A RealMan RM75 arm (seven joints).
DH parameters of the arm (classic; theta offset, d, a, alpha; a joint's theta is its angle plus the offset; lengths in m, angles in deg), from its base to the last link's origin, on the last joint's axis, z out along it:
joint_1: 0 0.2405 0 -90
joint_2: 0 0 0 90
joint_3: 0 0.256 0 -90
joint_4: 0 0 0 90
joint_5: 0 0.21 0 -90
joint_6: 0 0 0 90
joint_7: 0 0.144 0 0
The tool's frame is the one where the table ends.
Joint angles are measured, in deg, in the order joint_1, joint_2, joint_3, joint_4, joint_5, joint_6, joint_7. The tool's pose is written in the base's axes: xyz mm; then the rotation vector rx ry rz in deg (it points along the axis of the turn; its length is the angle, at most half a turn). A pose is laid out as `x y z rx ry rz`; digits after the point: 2 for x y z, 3 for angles.
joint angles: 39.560 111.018 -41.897 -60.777 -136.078 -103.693 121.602
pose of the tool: 222.51 367.88 98.33 -157.312 59.961 3.544
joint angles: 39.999 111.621 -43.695 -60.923 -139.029 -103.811 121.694
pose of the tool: 223.80 366.47 90.52 -158.219 59.956 -2.091
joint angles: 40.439 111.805 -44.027 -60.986 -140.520 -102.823 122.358
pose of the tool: 224.19 369.58 89.37 -156.987 60.243 -3.933
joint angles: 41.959 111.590 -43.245 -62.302 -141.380 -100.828 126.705
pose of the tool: 215.30 381.97 97.70 -152.136 62.269 -2.667
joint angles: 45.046 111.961 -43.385 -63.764 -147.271 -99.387 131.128
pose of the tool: 204.92 395.54 102.05 -147.101 63.381 -7.883
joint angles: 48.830 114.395 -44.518 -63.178 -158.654 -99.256 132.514
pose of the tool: 201.48 400.40 87.61 -144.550 63.216 -21.032
